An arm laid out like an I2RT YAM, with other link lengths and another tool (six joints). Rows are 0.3 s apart.
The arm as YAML. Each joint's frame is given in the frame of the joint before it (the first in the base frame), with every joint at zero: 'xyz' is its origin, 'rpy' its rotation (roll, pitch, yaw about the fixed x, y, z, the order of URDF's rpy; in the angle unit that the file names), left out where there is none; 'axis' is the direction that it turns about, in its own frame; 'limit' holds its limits. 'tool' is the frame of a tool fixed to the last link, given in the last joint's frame.
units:
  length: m
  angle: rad
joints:
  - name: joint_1
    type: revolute
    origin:
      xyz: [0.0, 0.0, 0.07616]
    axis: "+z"
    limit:
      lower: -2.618
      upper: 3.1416
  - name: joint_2
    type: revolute
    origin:
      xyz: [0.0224, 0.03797, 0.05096]
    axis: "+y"
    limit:
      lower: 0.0
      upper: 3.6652
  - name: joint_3
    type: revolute
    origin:
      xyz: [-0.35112, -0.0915, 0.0]
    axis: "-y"
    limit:
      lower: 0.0
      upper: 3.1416
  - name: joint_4
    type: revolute
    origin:
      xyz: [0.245, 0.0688, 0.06]
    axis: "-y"
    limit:
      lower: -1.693
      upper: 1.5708
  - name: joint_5
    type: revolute
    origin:
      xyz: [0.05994, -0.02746, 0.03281]
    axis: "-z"
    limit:
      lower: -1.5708
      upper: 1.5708
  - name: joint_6
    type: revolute
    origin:
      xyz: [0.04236, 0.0, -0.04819]
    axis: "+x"
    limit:
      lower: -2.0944
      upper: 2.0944
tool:
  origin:
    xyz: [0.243, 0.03, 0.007]
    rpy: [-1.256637, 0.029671, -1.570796]
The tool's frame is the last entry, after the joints.
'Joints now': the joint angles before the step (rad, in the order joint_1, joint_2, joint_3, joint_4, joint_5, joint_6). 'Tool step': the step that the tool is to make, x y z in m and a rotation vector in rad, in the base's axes. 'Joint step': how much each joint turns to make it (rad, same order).
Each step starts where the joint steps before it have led.
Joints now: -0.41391 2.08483 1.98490 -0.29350 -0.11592 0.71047
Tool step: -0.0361 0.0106 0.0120 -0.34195 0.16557 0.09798
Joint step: 0.01191 -0.08145 0.01010 -0.13833 0.07576 -0.38303
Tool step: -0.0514 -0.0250 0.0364 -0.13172 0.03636 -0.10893
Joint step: 0.00039 -0.11331 -0.03869 -0.05358 0.15588 -0.07757
